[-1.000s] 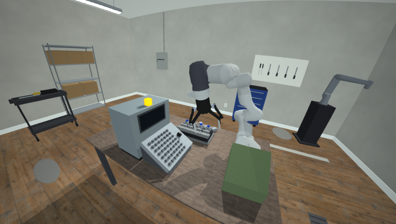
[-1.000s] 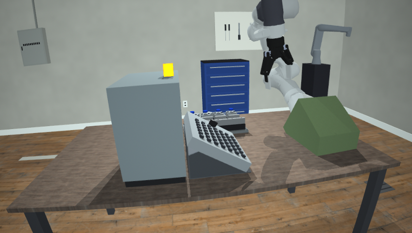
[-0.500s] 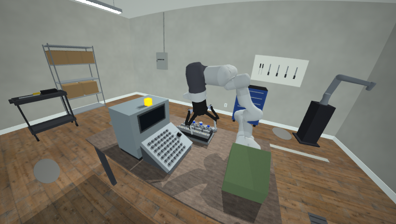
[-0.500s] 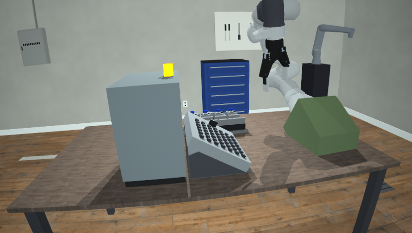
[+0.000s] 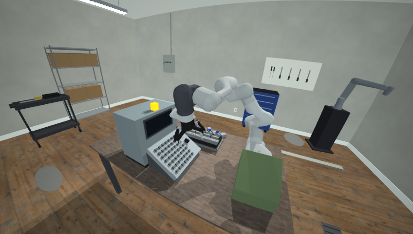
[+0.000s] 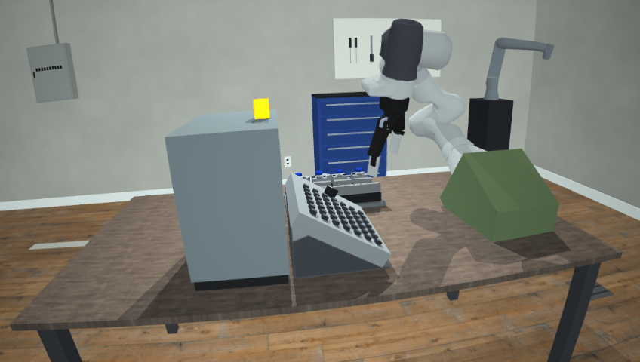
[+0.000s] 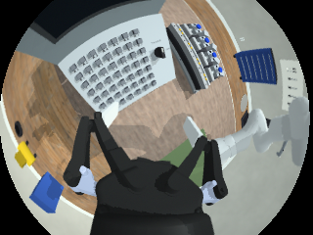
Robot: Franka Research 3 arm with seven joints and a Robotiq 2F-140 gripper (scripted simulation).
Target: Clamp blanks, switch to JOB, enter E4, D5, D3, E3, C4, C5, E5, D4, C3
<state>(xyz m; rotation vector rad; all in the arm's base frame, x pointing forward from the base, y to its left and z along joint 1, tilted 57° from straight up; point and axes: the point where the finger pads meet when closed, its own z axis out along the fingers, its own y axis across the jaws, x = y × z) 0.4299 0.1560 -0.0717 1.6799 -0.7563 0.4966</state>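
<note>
Right now my hand is 140 mm short of the key D3, 30 mm to the right of it and 140 mm above it. From my hand the other things lie so: black selector knob: 120 mm ahead, 170 mm to the right, 130 mm below; then sloped keypad: 150 mm ahead, 60 mm to the right, 180 mm below.
</note>
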